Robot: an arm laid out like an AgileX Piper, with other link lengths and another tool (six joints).
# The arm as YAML. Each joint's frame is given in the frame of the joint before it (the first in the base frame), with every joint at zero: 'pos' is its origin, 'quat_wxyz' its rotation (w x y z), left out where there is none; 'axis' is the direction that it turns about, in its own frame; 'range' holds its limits. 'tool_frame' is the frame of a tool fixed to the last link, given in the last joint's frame.
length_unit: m
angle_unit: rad
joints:
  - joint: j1
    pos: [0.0, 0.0, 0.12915]
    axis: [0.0, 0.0, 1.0]
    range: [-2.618, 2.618]
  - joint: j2
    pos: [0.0, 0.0, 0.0]
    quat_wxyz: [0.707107, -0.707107, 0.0, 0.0]
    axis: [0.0, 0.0, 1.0]
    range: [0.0, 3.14]
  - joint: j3
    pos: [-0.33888, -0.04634, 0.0]
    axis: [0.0, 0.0, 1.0]
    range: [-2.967, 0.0]
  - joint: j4
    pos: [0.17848, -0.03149, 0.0]
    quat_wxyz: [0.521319, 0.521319, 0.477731, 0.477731]
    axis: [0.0, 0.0, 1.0]
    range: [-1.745, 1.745]
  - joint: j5
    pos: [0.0, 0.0, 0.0]
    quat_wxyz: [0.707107, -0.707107, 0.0, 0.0]
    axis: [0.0, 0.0, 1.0]
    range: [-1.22, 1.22]
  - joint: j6
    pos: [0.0, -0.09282, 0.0]
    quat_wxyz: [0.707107, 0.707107, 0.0, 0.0]
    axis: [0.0, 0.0, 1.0]
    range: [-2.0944, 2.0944]
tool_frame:
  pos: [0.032, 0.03, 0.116]
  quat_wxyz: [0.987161, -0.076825, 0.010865, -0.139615]
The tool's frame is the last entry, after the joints.
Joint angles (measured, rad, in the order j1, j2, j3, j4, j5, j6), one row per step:
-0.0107, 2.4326, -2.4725, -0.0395, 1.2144, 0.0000
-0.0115, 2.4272, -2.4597, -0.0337, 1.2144, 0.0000
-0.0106, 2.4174, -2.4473, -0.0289, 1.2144, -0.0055
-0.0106, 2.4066, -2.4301, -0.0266, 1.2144, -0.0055
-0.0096, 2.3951, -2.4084, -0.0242, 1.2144, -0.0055
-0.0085, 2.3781, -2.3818, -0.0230, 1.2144, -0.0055
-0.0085, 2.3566, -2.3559, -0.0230, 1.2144, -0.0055
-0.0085, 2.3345, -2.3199, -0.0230, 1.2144, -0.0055
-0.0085, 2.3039, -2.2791, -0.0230, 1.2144, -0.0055
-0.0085, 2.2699, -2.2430, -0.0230, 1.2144, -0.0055
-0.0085, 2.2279, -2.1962, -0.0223, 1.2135, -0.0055
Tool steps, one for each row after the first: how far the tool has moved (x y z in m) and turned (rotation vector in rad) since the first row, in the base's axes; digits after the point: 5 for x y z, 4 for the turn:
-0.00220, 0.00080, -0.00014, 0.0058, 0.0073, -0.0001
-0.00464, 0.00213, 0.00207, 0.0081, 0.0101, 0.0063
-0.00777, 0.00264, 0.00362, 0.0105, 0.0165, 0.0065
-0.01173, 0.00370, 0.00445, 0.0130, 0.0266, 0.0077
-0.01675, 0.00457, 0.00690, 0.0143, 0.0362, 0.0089
-0.02189, 0.00461, 0.01176, 0.0143, 0.0406, 0.0089
-0.02893, 0.00467, 0.01442, 0.0145, 0.0545, 0.0088
-0.03736, 0.00474, 0.02011, 0.0147, 0.0647, 0.0087
-0.04539, 0.00481, 0.02837, 0.0147, 0.0668, 0.0087
-0.05593, 0.00504, 0.03776, 0.0154, 0.0707, 0.0088

